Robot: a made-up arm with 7 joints.
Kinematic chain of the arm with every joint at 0, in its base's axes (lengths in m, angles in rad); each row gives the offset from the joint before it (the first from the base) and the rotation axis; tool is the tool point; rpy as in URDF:
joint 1: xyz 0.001 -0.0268 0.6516 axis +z
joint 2: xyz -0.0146 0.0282 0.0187 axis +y
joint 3: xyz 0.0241 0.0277 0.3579 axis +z
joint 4: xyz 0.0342 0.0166 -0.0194 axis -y
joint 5: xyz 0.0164 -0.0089 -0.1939 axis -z
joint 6: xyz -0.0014 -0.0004 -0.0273 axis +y
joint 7: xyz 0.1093 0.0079 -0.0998 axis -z
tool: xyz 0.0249 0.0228 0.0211 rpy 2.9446 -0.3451 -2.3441
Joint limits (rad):
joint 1: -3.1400..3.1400
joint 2: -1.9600..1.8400
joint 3: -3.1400..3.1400
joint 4: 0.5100..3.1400
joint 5: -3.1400..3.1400
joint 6: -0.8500..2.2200
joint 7: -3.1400..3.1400
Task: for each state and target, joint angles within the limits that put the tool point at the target. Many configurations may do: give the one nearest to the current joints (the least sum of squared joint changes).
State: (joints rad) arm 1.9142 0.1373 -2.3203 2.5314 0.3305 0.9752 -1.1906
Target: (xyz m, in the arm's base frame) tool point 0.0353 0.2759 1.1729
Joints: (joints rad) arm 2.2772 0.6227 -2.2073 2.2467 0.2936 1.2163 -1.3179
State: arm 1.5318 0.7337 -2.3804 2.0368 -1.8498 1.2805 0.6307
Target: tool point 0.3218 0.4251 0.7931
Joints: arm 1.5891 1.4402 -1.8110 1.9152 -1.8332 1.0371 0.6321
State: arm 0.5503 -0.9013 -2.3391 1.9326 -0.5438 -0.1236 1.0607
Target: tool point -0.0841 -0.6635 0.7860
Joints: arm 1.1701 -1.2168 -2.3364 2.0808 -0.4986 0.1437 1.0484
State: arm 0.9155 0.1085 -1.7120 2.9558 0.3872 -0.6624 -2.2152
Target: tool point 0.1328 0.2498 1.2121
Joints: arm 0.8748 0.4898 -1.7289 2.9234 0.3030 -0.3627 -2.1826
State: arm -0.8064 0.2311 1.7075 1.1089 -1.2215 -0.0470 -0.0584
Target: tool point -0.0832 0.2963 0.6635
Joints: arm -0.6315 -0.5148 2.0751 0.7322 -1.3559 0.0955 -0.0514
